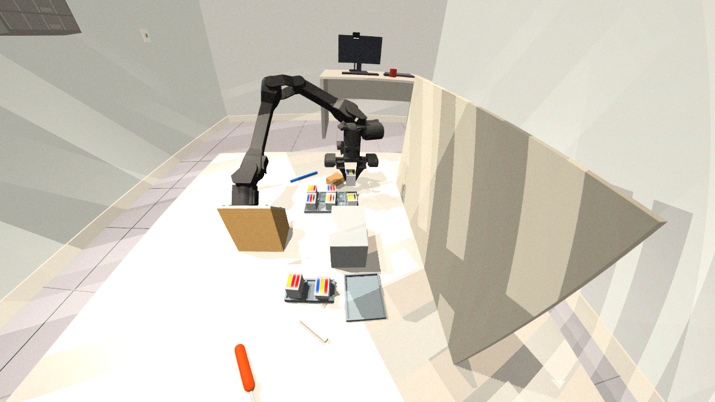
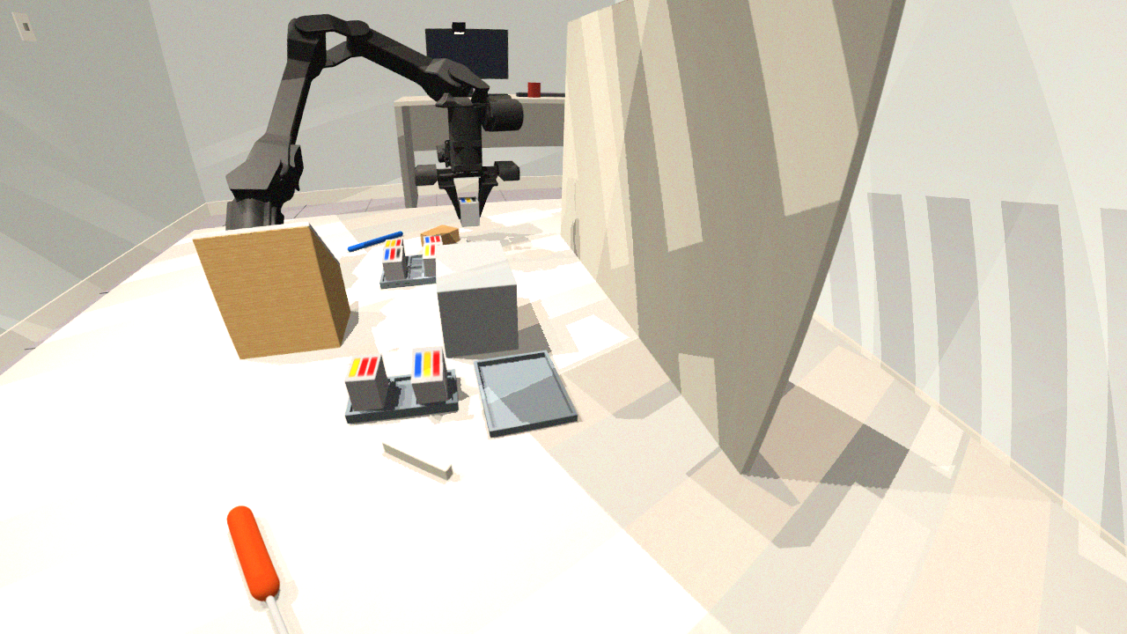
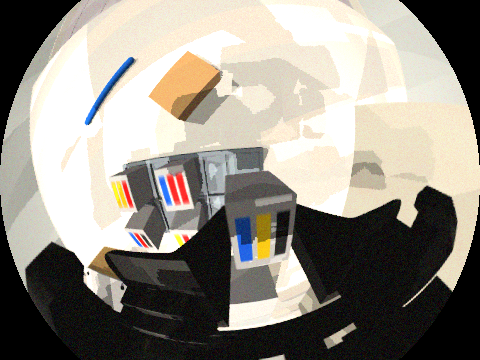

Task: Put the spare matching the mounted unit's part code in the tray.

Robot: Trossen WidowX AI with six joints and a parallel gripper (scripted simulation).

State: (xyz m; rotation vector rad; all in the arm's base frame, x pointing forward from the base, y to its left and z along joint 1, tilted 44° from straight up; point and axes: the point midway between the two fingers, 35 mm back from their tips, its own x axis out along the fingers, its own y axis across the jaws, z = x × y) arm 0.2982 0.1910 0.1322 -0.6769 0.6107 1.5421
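The grey tray is 41 cm to the right of my gripper tip, 9 cm below it and 3 cm ahead of it. From my gripper tip the other things lie so: grey spare block: 2 cm above; then blue marker pen: 21 cm behind, 15 cm to the left, 9 cm below; then grey mounted unit: 23 cm to the right, 4 cm below, 1 cm behind.
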